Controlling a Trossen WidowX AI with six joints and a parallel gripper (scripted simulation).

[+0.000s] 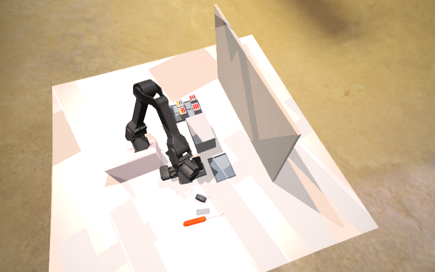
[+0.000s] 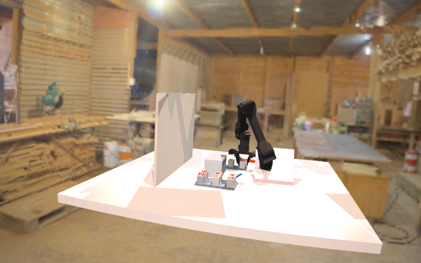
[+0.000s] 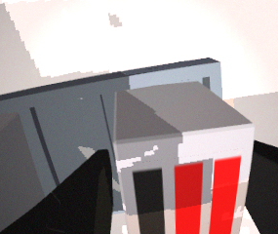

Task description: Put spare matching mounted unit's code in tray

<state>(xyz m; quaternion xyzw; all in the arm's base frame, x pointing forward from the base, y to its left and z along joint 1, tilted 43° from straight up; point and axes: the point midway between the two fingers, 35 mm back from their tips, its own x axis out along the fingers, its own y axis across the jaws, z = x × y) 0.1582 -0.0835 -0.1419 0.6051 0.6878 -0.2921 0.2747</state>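
The grey base lies 40 mm ahead of my gripper tip and 10 mm below it. Also, from my gripper tip: black puck 130 mm to the right, 50 mm ahead, 10 mm above; dark grey tray 180 mm ahead, 10 mm to the right, 10 mm below; blue pen 190 mm to the left, 10 mm below, 10 mm behind.
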